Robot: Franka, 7 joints.
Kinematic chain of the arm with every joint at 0, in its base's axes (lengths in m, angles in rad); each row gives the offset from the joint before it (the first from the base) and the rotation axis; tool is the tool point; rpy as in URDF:
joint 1: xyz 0 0 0.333 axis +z
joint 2: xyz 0 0 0 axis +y
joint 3: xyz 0 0 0.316 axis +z
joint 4: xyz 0.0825 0 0 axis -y
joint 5: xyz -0.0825 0 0.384 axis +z
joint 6: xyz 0 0 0 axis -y
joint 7: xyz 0.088 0 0 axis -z
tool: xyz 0 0 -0.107 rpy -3.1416 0 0
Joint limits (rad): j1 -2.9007..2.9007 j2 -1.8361..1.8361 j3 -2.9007..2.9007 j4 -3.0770..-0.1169 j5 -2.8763..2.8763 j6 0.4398..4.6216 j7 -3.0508..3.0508
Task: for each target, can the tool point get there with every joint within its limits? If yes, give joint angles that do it. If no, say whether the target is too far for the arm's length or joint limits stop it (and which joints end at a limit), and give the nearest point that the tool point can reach.
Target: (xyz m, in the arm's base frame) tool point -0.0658 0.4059 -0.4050
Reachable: no: joint limits stop it (at a limit: joint 2) | nearest point -0.0638 0.3934 -0.3481 | short by 0.058 m
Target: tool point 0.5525 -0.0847 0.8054
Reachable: yes | joints -0.5305 0.5518 0.3186 -0.7247 -1.3517 4.0589 -2.4845
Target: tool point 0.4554 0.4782 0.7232
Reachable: yes | joints -1.5469 -0.5476 1.7696 -1.2330 1.8265 1.6145 -1.9349
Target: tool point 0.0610 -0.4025 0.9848
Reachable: yes | joints 2.3144 -0.1231 2.0625 -0.9129 2.0856 1.1183 0.8300
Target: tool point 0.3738 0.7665 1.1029
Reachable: no: too far | nearest point 0.2791 0.5723 0.9079 | short by 0.291 m
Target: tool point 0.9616 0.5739 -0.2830
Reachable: no: too far | nearest point 0.6455 0.3852 -0.0805 | short by 0.420 m
